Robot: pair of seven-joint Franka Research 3 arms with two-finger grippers.
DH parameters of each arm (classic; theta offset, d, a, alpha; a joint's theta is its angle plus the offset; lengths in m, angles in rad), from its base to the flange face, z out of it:
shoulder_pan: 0 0.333 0 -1.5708
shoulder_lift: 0 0 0 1.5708
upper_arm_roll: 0 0.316 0.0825 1.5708
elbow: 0 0 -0.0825 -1.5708
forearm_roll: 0 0.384 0 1.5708
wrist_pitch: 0 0 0.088 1.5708
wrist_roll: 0 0.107 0 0
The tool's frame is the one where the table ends.
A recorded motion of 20 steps. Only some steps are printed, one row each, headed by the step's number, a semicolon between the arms.
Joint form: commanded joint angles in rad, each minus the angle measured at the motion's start. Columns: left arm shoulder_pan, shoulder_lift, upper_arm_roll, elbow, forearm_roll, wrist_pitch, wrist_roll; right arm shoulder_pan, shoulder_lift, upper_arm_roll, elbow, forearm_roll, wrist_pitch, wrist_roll.
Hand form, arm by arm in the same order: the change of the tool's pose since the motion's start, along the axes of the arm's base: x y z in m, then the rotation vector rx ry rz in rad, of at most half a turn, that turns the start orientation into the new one. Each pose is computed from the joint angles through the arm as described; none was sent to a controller.
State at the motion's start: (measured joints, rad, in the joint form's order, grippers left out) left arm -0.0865 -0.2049 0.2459 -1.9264 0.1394 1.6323 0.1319; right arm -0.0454 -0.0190 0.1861 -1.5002 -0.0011 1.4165 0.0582
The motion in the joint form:
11: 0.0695 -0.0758 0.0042 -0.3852 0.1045 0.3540 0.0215; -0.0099 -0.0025 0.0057 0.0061 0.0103 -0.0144 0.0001
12: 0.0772 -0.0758 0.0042 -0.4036 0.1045 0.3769 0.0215; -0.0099 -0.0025 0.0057 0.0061 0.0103 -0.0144 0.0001
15: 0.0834 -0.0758 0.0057 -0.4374 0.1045 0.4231 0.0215; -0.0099 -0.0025 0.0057 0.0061 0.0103 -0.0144 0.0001
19: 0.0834 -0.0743 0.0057 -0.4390 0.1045 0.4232 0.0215; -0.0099 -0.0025 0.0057 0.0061 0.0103 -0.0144 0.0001
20: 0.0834 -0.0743 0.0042 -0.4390 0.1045 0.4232 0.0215; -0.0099 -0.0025 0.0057 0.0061 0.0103 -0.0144 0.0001
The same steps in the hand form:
11: -0.0376 0.0235 -0.1171 0.0631 -0.0279 -0.0453; -0.0023 -0.0011 0.0029 0.0088 0.0071 -0.0033
12: -0.0396 0.0254 -0.1237 0.0617 -0.0325 -0.0420; -0.0023 -0.0011 0.0029 0.0088 0.0071 -0.0033
15: -0.0425 0.0261 -0.1355 0.0590 -0.0452 -0.0430; -0.0023 -0.0011 0.0029 0.0088 0.0071 -0.0033
19: -0.0427 0.0259 -0.1369 0.0586 -0.0422 -0.0432; -0.0023 -0.0011 0.0029 0.0088 0.0071 -0.0033
20: -0.0425 0.0253 -0.1368 0.0590 -0.0423 -0.0446; -0.0023 -0.0011 0.0029 0.0088 0.0071 -0.0033

